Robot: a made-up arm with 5 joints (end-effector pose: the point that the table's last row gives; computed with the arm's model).
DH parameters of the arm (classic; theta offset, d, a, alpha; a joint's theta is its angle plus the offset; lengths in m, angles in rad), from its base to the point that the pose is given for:
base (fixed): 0.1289 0 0.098 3.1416
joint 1: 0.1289 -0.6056 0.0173 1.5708
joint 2: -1.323 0 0.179 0
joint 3: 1.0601 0 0.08 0
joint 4: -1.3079 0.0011 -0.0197 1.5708
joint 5: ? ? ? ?
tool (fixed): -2.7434 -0.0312 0 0
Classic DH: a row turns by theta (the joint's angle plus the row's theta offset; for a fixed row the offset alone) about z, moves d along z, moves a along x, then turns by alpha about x.
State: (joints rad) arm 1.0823 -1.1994 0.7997 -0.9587 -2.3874
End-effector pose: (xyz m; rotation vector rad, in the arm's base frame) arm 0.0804 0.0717 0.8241 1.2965 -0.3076 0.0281
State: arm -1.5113 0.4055 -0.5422 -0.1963 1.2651
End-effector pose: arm 0.1365 0.2846 0.7636 -0.3187 -1.1262 -0.1521
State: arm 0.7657 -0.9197 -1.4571 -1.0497 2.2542
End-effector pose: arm -0.0876 0.1514 0.7754 -0.8562 0.8057 1.1222
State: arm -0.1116 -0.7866 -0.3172 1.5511 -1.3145
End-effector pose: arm 0.0868 0.0433 0.7945 0.6819 1.4426 -0.8716
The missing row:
joint 5: 1.5681 -0.0771 0.0107 1.968
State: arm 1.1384 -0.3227 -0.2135 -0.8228 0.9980
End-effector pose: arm 0.1305 -0.1006 0.8957 0.9230 1.2755 2.6681
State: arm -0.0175 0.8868 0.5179 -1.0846 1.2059
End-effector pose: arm 0.3595 -0.0047 0.5500 -1.4412 -0.1768 -1.0051
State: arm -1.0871 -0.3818 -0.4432 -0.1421 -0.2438
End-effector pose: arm 0.1294 0.1137 0.8818 0.5950 -0.0665 0.0746
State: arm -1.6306 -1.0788 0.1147 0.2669 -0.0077
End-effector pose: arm 0.0855 0.0048 0.8063 0.2999 -0.0421 0.4600
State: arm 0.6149 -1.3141 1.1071 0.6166 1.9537
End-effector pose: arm 0.0671 -0.0024 0.6851 -2.2435 -0.0426 -1.0445
